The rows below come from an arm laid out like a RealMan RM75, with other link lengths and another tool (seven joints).
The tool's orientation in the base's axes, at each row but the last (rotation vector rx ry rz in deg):
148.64 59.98 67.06
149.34 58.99 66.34
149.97 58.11 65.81
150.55 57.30 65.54
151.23 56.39 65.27
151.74 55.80 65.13
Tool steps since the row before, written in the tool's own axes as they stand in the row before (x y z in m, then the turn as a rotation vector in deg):
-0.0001 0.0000 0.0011 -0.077 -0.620 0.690
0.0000 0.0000 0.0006 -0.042 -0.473 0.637
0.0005 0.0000 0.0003 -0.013 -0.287 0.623
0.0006 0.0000 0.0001 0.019 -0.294 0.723
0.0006 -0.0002 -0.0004 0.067 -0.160 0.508
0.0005 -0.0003 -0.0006 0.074 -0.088 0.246
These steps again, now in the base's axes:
0.0007 0.0001 -0.0008 0.105 0.539 -0.751
0.0004 0.0001 -0.0004 0.165 0.440 -0.641
0.0005 0.0004 0.0001 0.269 0.312 -0.548
0.0004 0.0004 0.0003 0.350 0.353 -0.602
-0.0001 0.0005 0.0006 0.297 0.244 -0.375
-0.0003 0.0004 0.0006 0.160 0.151 -0.159

